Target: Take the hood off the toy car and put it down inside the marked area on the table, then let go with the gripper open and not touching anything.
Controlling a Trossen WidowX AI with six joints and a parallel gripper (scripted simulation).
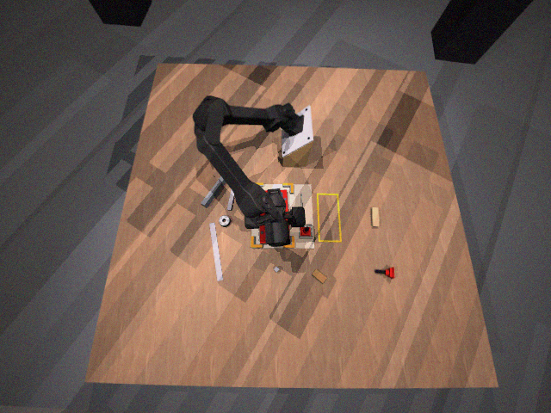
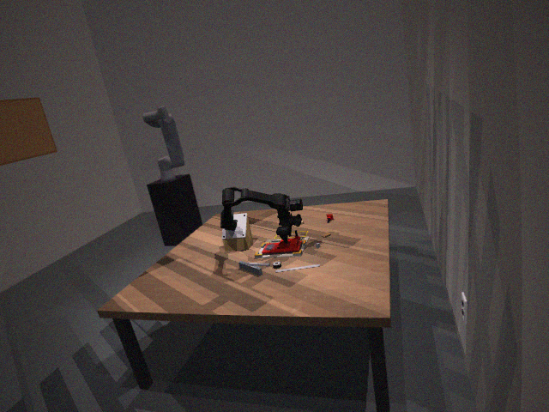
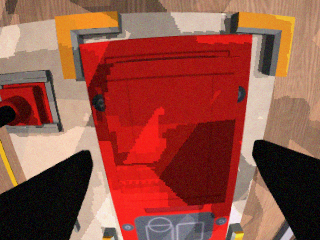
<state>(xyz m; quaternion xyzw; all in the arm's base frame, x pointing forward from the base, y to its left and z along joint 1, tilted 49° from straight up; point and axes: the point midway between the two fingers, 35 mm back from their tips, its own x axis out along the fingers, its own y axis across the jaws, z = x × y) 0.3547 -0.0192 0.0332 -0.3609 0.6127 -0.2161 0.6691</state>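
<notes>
Right now the red hood is 20 mm below my gripper tip.
</notes>
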